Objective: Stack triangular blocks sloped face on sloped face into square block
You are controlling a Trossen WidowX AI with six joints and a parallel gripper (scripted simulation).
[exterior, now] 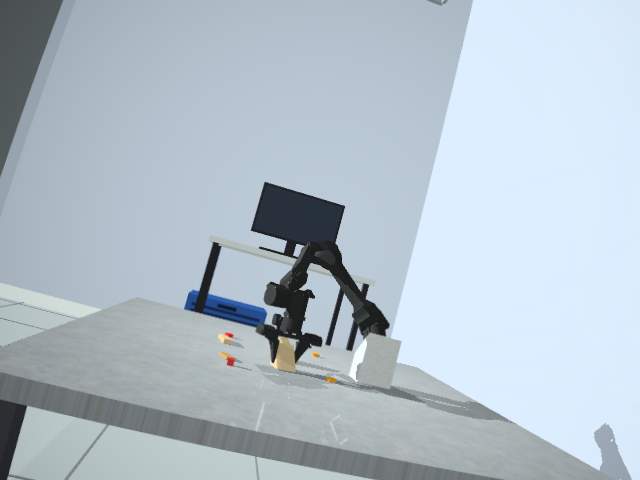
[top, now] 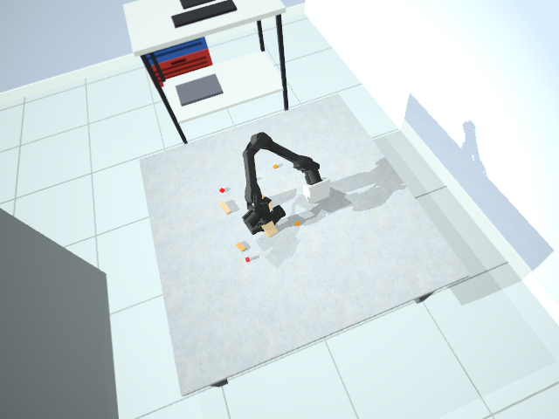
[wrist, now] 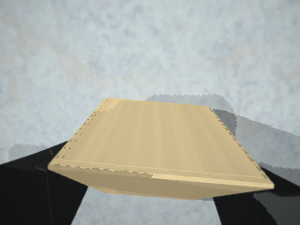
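Right now the tan wooden triangular block is 1 cm to the right of my gripper tip and 1 cm above it.
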